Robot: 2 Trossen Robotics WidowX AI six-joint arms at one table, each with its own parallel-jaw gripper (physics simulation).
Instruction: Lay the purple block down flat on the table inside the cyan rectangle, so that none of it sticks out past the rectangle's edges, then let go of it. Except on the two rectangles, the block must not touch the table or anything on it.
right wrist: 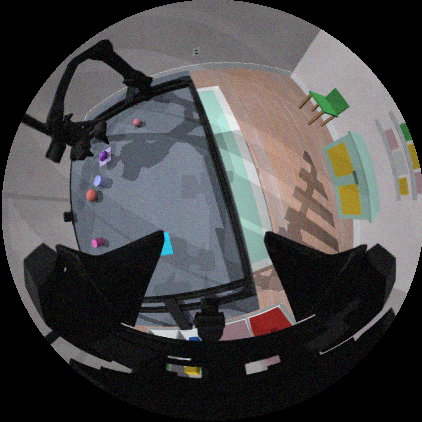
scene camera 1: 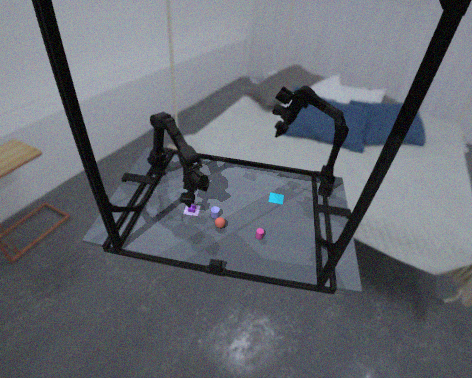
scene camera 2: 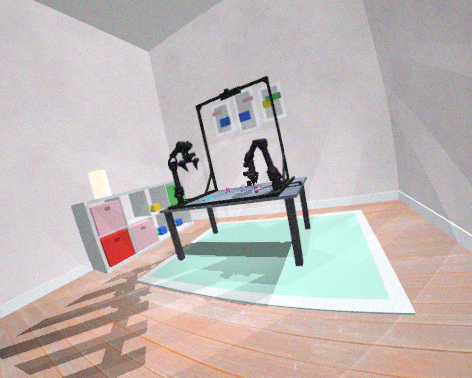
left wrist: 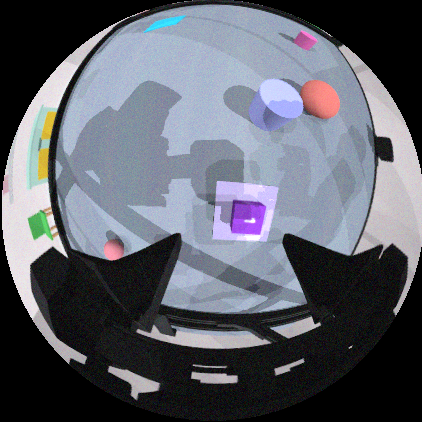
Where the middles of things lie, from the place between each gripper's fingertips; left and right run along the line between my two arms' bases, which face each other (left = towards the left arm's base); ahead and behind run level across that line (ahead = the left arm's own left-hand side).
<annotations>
I see my right gripper 36 cm past the lavender cylinder (left wrist: 276,102), 26 cm to the right of it and 26 cm above it. Also, from my right hand: purple block (left wrist: 247,216) 35 cm behind, 38 cm to the left, 27 cm below; then lilac rectangle (left wrist: 225,190) 35 cm behind, 38 cm to the left, 28 cm below.
I see my left gripper 20 mm past the purple block, 10 mm to the left of it and 40 mm above it. The rest, counted from my left hand: lavender cylinder: 30 mm behind, 120 mm to the right, 30 mm below; then lilac rectangle: 20 mm behind, 10 mm to the right, 50 mm below.
</annotations>
